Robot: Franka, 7 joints.
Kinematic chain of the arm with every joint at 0, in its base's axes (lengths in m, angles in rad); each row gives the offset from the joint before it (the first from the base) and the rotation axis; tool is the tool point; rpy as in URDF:
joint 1: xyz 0 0 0.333 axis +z
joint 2: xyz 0 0 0 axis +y
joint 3: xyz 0 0 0.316 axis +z
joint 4: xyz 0.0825 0 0 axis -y
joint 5: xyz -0.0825 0 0.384 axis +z
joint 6: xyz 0 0 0 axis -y
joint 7: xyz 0.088 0 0 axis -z
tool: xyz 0 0 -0.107 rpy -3.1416 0 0
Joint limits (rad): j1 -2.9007..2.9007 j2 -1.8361..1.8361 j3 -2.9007..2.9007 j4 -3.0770..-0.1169 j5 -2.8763..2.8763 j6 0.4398..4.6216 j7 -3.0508..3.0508
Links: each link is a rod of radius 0.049 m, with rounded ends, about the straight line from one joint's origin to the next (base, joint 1, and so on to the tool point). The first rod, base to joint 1, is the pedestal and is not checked.
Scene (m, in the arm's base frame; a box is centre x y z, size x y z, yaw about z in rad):
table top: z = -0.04
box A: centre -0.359 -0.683 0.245 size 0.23 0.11 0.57 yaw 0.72
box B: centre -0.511 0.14 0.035 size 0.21 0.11 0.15 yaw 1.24
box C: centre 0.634 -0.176 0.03 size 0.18 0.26 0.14 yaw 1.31
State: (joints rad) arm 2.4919 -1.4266 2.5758 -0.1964 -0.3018 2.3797 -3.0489
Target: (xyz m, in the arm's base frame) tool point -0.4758 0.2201 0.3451
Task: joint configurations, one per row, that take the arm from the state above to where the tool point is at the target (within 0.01 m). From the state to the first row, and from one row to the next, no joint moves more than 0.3 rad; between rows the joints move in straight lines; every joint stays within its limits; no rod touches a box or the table.
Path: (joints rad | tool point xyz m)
1: 2.4612 -1.3916 2.3487 -0.2435 -0.0317 2.4331 -3.0492 | 0.5982 -0.6044 0.3926
2: 2.4305 -1.3566 2.1217 -0.2906 0.2383 2.4866 -3.0494 | 0.5522 -0.6439 0.4366
3: 2.3998 -1.3216 1.8946 -0.3377 0.5084 2.5400 -3.0497 | 0.4997 -0.6761 0.4936
4: 2.3692 -1.2866 1.6676 -0.3848 0.7784 2.5935 -3.0500 | 0.4430 -0.6960 0.5626
5: 2.3385 -1.2516 1.4405 -0.4318 1.0485 2.6469 -3.0503 | 0.3853 -0.6991 0.6410
6: 2.3078 -1.2166 1.2134 -0.4789 1.3185 2.7004 -3.0505 | 0.3304 -0.6823 0.7245
7: 2.2771 -1.1816 0.9864 -0.5260 1.5886 2.7538 -3.0508 | 0.2825 -0.6446 0.8079
8: 2.0936 -1.1997 1.0792 -0.7491 1.3145 2.6231 -3.0505 | 0.0420 -0.7086 0.7900
9: 1.9101 -1.2178 1.1720 -0.9722 1.0404 2.4924 -3.0503 | -0.2120 -0.6843 0.7422
10: 1.7265 -1.2359 1.2648 -1.1953 0.7663 2.3616 -3.0500 | -0.4360 -0.5673 0.6683
11: 1.5430 -1.2540 1.3576 -1.4184 0.4922 2.2309 -3.0497 | -0.5876 -0.3769 0.5777
12: 1.3595 -1.2721 1.4505 -1.6415 0.2181 2.1001 -3.0494 | -0.6408 -0.1523 0.4845
13: 1.1760 -1.2902 1.5433 -1.8646 -0.0559 1.9694 -3.0492 | -0.5953 0.0595 0.4033
14: 0.9925 -1.3083 1.6361 -2.0877 -0.3300 1.8387 -3.0489 | -0.4758 0.2201 0.3451

